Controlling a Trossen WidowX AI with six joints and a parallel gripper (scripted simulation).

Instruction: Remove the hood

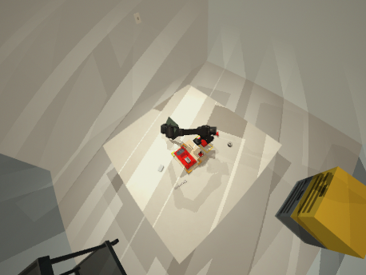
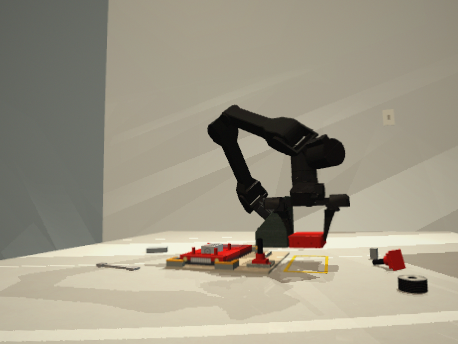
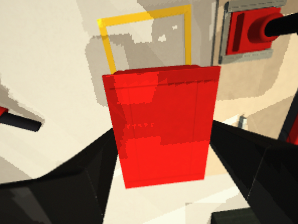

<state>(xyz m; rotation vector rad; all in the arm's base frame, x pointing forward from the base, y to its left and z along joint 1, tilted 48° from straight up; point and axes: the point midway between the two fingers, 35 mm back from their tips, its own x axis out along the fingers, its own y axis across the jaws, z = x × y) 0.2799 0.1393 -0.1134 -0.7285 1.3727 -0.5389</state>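
Now: the black post 9 cm to the right of my gripper tip, 7 cm ahead of it and 2 cm below it. From my gripper tip the other things lie so: black wheel (19 cm to the left, 16 cm ahead, 4 cm below); then red hood (1 cm above); then grey bar (39 cm to the right, 19 cm ahead, 5 cm below).
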